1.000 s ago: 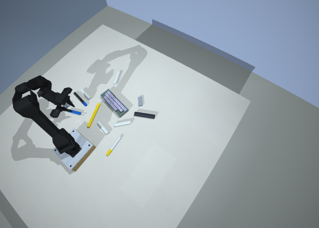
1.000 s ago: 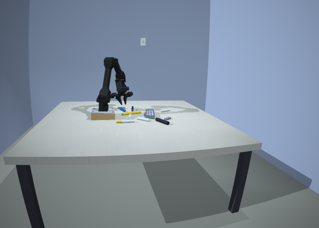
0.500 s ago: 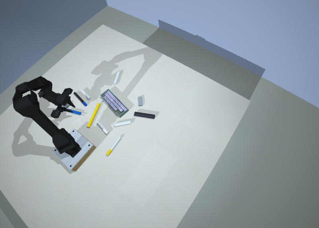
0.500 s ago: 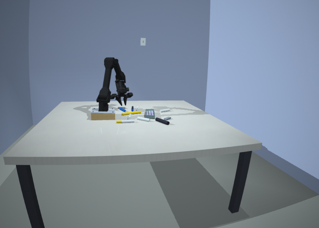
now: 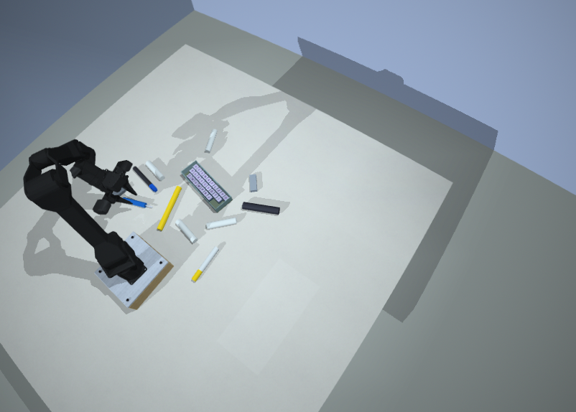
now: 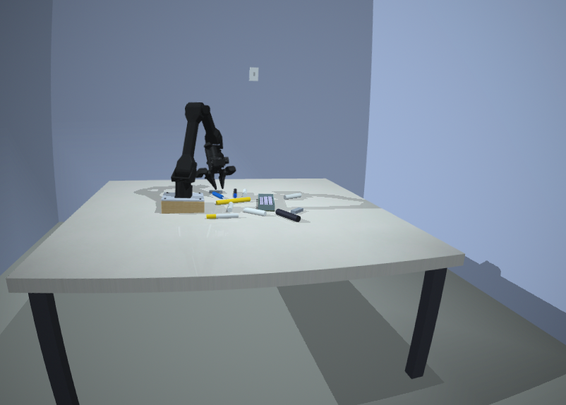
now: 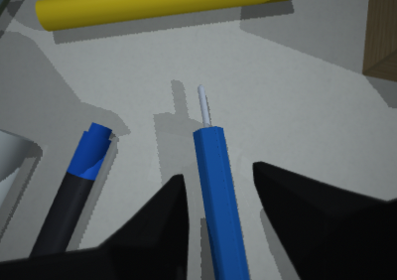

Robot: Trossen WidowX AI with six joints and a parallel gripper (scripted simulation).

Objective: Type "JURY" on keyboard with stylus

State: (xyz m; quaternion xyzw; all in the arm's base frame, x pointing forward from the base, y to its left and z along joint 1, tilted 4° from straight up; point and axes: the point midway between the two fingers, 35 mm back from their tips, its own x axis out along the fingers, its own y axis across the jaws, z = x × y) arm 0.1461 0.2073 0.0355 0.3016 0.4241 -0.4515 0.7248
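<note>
Now: gripper tip 10 mm short of the blue stylus, 10 mm to the left of it and 30 mm above it. Round my gripper tip: black-and-blue pen (70 mm ahead, 30 mm to the left, 30 mm below); then yellow-and-white marker (10 mm behind, 330 mm to the right, 30 mm below); then yellow stick (60 mm ahead, 100 mm to the right, 30 mm below).
</note>
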